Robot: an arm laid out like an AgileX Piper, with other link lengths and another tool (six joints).
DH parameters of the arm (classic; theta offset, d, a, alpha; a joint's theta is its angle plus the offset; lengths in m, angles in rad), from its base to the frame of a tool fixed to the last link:
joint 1: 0 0.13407 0 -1.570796
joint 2: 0.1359 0 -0.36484 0
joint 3: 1.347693 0 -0.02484 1.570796
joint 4: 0 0.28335 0 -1.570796
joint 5: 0 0 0 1.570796
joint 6: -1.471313 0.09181 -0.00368 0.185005
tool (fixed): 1.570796 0.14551 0 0
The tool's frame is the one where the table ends.
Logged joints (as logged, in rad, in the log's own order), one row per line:
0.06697, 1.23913, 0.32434, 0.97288, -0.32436, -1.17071
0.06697, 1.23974, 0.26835, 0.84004, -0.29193, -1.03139
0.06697, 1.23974, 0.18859, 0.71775, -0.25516, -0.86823
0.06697, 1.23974, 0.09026, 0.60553, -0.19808, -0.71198
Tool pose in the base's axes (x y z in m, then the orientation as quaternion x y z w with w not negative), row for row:
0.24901, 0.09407, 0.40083, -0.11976, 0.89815, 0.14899, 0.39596
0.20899, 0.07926, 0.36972, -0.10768, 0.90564, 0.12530, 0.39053
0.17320, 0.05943, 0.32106, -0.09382, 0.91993, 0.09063, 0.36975
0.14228, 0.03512, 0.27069, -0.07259, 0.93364, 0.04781, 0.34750
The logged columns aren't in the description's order. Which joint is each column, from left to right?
Columns, left to right: joint 1, joint 5, joint 4, joint 2, joint 6, joint 3.
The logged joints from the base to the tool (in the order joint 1, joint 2, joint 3, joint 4, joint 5, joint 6), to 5 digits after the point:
0.06697, 0.97288, -1.17071, 0.32434, 1.23913, -0.32436
0.06697, 0.84004, -1.03139, 0.26835, 1.23974, -0.29193
0.06697, 0.71775, -0.86823, 0.18859, 1.23974, -0.25516
0.06697, 0.60553, -0.71198, 0.09026, 1.23974, -0.19808

